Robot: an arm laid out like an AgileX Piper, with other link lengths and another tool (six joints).
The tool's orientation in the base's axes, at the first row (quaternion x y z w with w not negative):
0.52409 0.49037 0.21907 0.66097
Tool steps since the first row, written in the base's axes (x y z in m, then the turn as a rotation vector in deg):
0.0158 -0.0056 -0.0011 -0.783 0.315 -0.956
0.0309 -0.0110 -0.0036 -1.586 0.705 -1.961
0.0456 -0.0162 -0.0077 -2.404 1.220 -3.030
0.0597 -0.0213 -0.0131 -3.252 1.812 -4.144
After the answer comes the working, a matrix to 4 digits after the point.
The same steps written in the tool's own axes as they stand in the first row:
0.0026 0.0006 0.0166 0.322 -0.932 -0.809
0.0057 -0.0002 0.0325 0.716 -1.886 -1.670
0.0095 -0.0025 0.0480 1.232 -2.857 -2.602
0.0136 -0.0060 0.0630 1.815 -3.848 -3.595

The tool's axes in the first row as the columns of a matrix, in the base's axes (rounded; the answer above uses it unrounded):
0.4231 0.2244 0.8779
0.8036 0.3547 -0.4780
-0.4186 0.9077 -0.0303

